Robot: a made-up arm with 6 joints. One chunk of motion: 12 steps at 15 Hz.
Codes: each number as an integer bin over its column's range. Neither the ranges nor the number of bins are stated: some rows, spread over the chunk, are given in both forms.
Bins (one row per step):
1: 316 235 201 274 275 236
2: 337 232 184 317 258 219
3: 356 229 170 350 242 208
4: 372 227 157 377 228 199
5: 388 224 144 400 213 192
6: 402 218 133 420 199 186
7: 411 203 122 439 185 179
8: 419 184 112 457 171 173
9: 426 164 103 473 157 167
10: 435 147 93 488 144 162
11: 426 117 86 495 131 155
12: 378 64 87 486 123 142
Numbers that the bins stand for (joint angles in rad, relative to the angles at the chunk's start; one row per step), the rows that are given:
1: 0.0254 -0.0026 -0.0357 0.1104 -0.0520 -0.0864
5: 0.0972 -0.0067 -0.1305 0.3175 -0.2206 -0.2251
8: 0.1282 -0.0216 -0.1837 0.4112 -0.3349 -0.2849
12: 0.0873 -0.0662 -0.2253 0.4589 -0.4654 -0.3826
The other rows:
2: 0.0463 -0.0037 -0.0639 0.1811 -0.0982 -0.1400
3: 0.0653 -0.0049 -0.0872 0.2353 -0.1417 -0.1747
4: 0.0813 -0.0056 -0.1088 0.2797 -0.1798 -0.2030
6: 0.1112 -0.0089 -0.1488 0.3504 -0.2587 -0.2440
7: 0.1202 -0.0145 -0.1671 0.3816 -0.2968 -0.2660
9: 0.1352 -0.0290 -0.1987 0.4375 -0.3729 -0.3038
10: 0.1441 -0.0353 -0.2153 0.4622 -0.4083 -0.3196
11: 0.1352 -0.0465 -0.2269 0.4737 -0.4437 -0.3416

